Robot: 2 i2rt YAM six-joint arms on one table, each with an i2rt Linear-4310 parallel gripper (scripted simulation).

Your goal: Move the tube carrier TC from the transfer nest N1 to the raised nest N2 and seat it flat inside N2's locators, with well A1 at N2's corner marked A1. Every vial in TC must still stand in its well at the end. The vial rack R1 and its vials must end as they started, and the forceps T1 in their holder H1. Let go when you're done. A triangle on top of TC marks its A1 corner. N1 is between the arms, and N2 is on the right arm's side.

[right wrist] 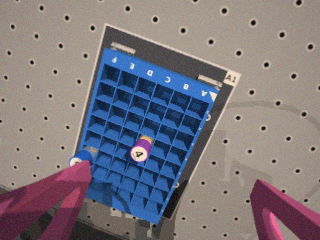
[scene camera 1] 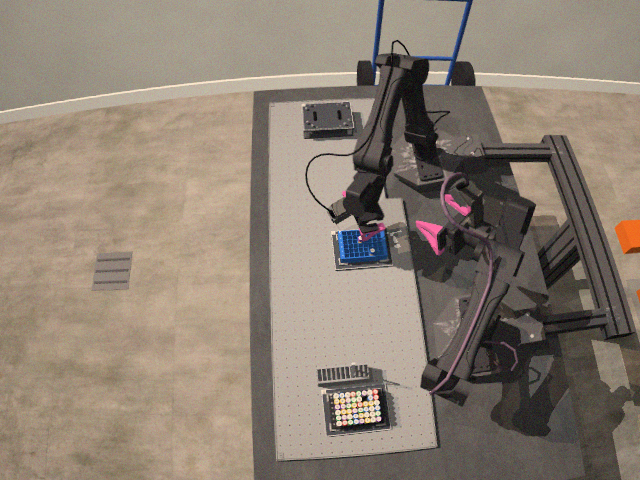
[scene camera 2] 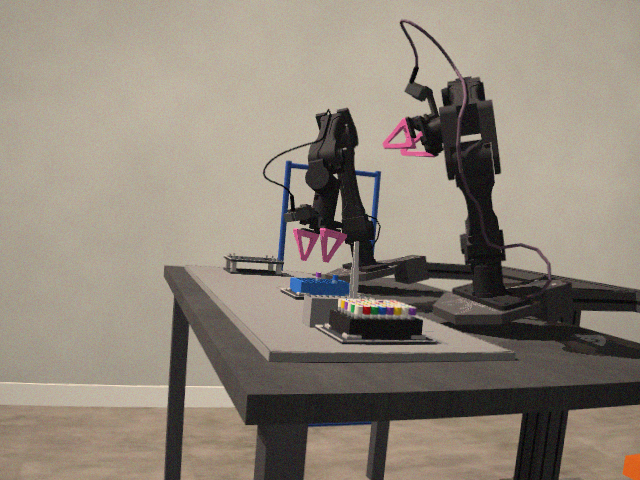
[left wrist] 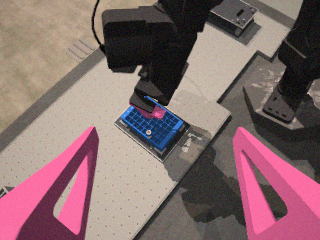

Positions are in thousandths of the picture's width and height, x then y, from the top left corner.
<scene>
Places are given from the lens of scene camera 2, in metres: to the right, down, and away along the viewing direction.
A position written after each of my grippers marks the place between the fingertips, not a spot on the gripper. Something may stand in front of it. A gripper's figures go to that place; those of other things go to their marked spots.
my left gripper (scene camera 2: 613, 311): 0.16, -0.20, 1.35
my right gripper (scene camera 2: 491, 545): -0.01, 0.05, 1.44
blue tube carrier TC (scene camera 2: 474, 595): -0.04, 0.10, 1.35
holder H1 (scene camera 2: 495, 645): -0.01, 0.12, 1.01
The marked spots on the blue tube carrier TC and the holder H1 are 0.34 m apart.
</scene>
